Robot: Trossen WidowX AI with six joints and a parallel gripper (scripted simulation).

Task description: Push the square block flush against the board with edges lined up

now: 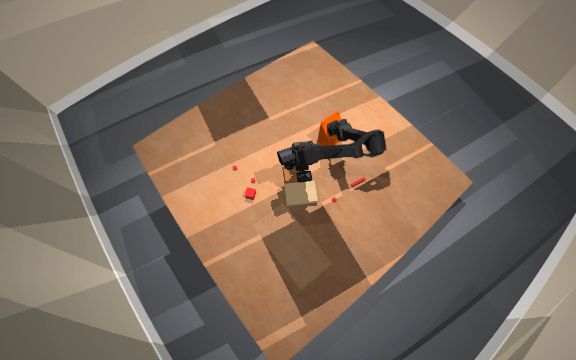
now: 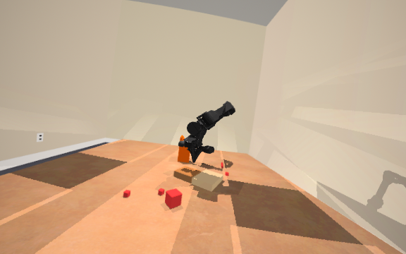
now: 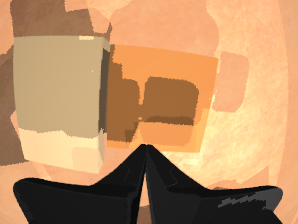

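My gripper tip is now 20 mm short of the brown square block, 20 mm to the left of it and 50 mm above it. Also, from my gripper tip: red stick (220 mm behind, 180 mm to the left, 60 mm below); then cream board (50 mm ahead, 80 mm to the left, 50 mm below).
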